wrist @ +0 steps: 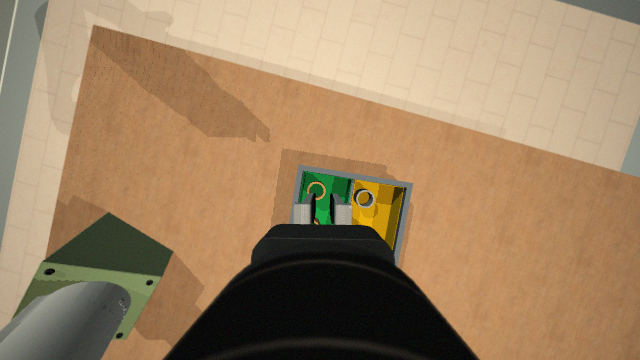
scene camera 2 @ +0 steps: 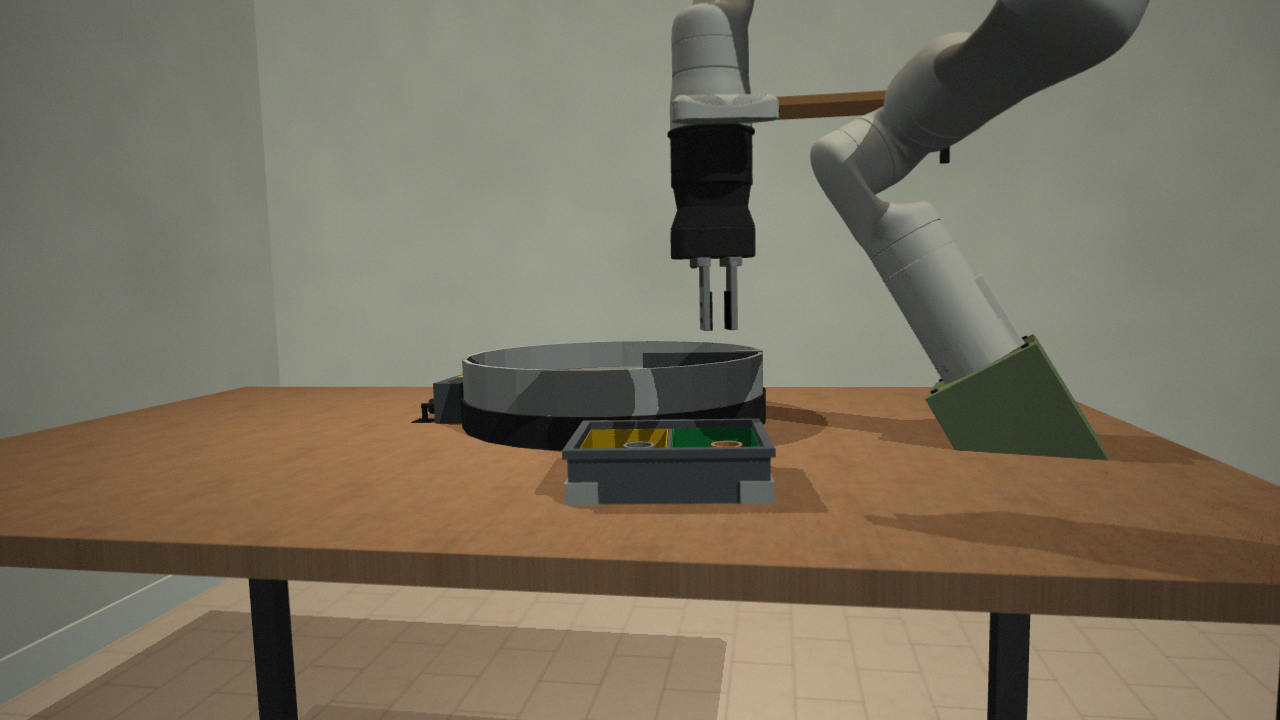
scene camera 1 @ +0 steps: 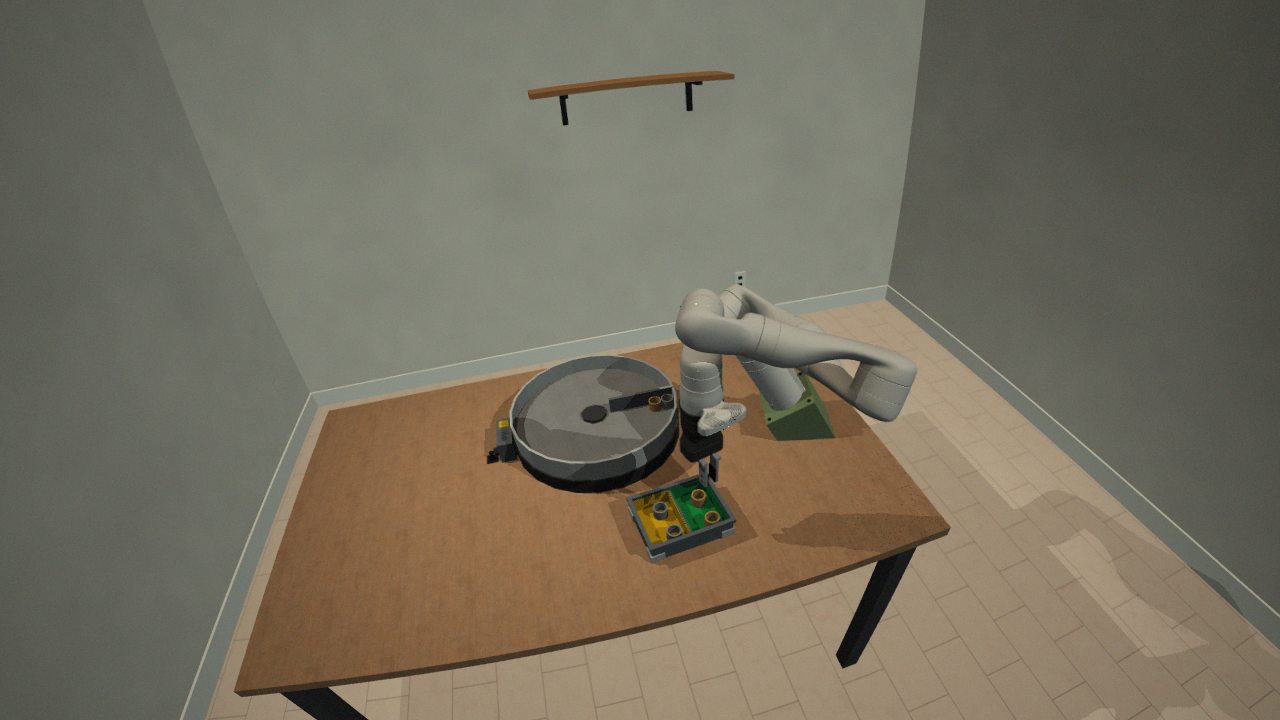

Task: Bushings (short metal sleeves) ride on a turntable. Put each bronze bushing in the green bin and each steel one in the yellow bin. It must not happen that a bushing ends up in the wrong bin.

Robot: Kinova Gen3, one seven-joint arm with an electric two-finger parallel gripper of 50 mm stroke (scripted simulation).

Note:
In view: the gripper (scene camera 2: 718, 329) and a green bin (scene camera 2: 683, 469).
The gripper also shows in the wrist view (wrist: 322, 203) and in scene camera 1 (scene camera 1: 708, 480).

